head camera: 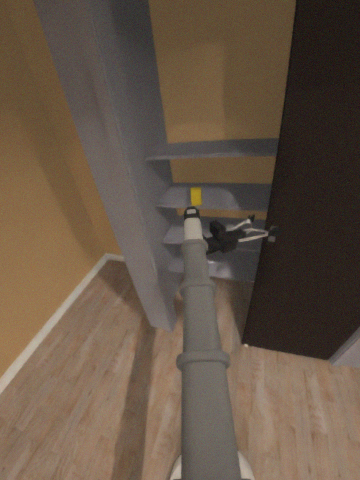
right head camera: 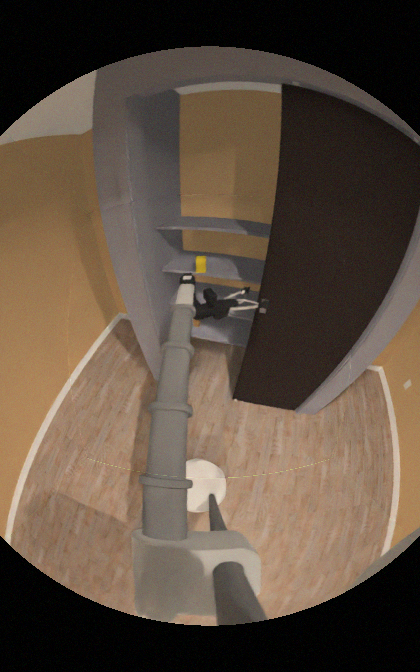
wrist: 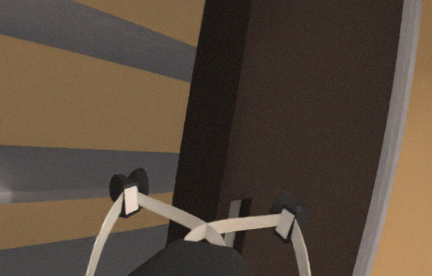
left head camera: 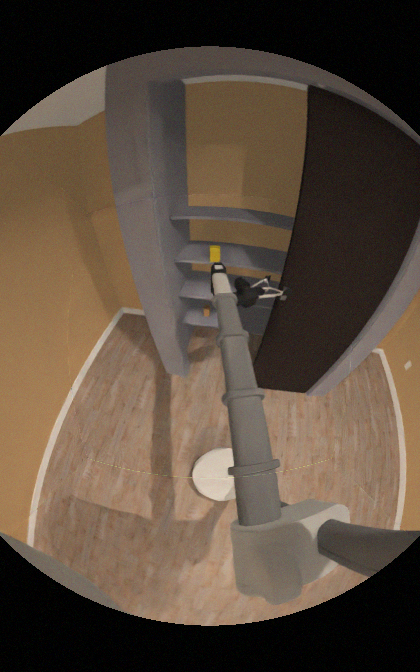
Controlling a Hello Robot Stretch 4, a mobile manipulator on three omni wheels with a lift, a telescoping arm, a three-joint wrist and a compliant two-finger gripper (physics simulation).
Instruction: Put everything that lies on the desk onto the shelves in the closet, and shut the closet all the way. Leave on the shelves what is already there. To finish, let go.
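The closet's dark door (head camera: 315,175) (left head camera: 350,225) (right head camera: 325,250) (wrist: 310,100) covers the right part of the closet; the left part stands open. A light handle (wrist: 233,215) shows on the door. Grey shelves (head camera: 225,148) (left head camera: 240,216) (right head camera: 220,228) (wrist: 100,37) cross the opening. A yellow block (head camera: 196,196) (left head camera: 215,253) (right head camera: 201,264) stands on the second visible shelf from the top. A small orange thing (left head camera: 206,312) (right head camera: 197,323) is on a low shelf, partly hidden by my arm in the right head view. My gripper (head camera: 261,226) (left head camera: 276,285) (right head camera: 254,298) (wrist: 209,196) is open at the door's left edge, one finger either side of it in view. The desk does not show.
The closet's grey left side panel (head camera: 100,125) (left head camera: 132,200) (right head camera: 115,200) stands left of my extended arm (head camera: 205,400) (left head camera: 250,430) (right head camera: 170,440). An orange-brown wall (head camera: 30,225) is farther left. The wooden floor (head camera: 75,400) runs below, with my round white base part (left head camera: 212,475) (right head camera: 205,480) above it.
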